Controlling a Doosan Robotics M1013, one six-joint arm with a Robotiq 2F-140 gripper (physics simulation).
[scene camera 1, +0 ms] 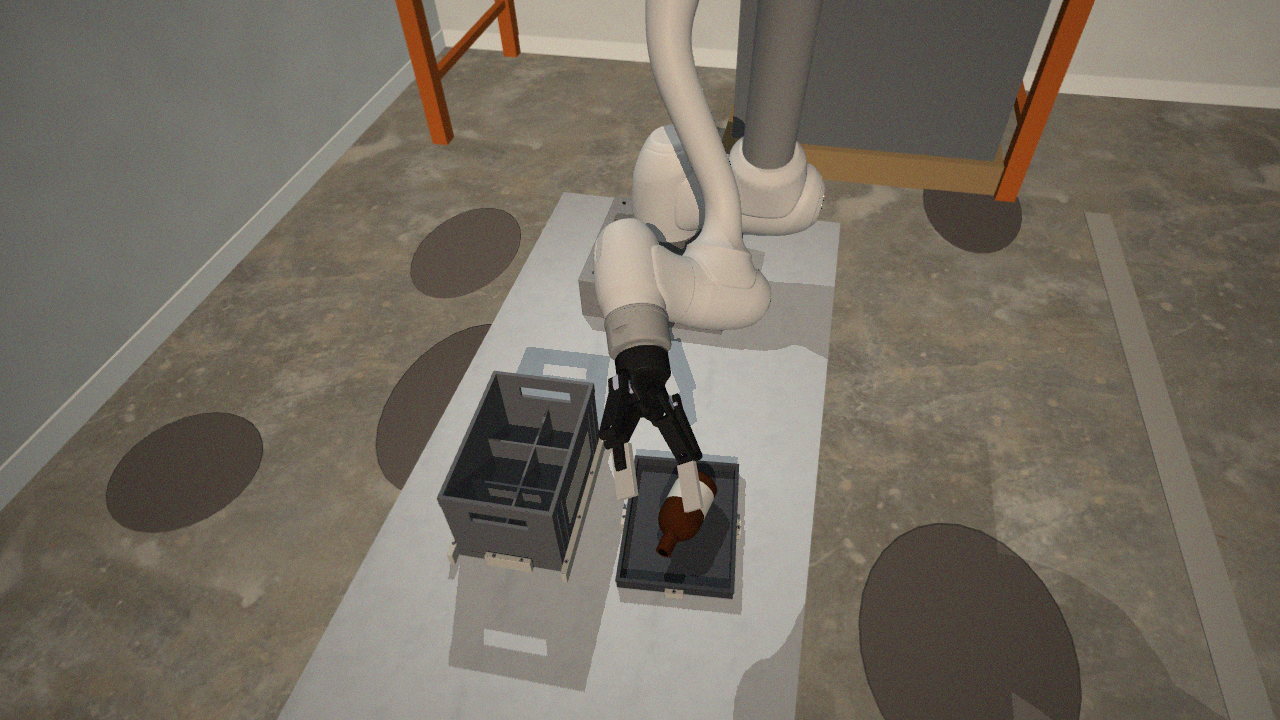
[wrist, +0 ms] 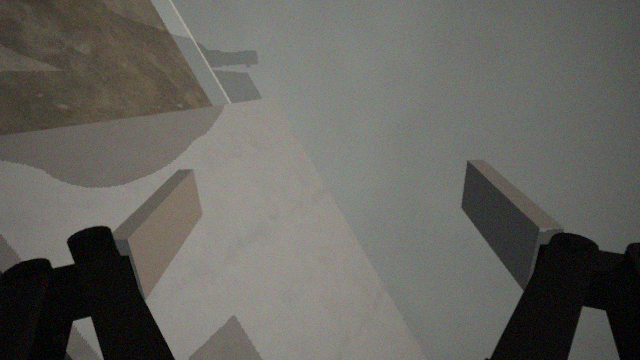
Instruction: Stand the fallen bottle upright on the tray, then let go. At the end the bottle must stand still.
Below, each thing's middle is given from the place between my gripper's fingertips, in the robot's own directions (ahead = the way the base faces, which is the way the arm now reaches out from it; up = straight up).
Right now the brown bottle (scene camera 1: 676, 525) is 160 mm behind my hand, 30 mm to the right of it and 290 mm below it. The rest, counted from my hand: grey divided crate (scene camera 1: 515, 485) 120 mm behind, 310 mm to the right, 240 mm below; dark tray (scene camera 1: 704, 565) 160 mm behind, 40 mm to the right, 320 mm below.
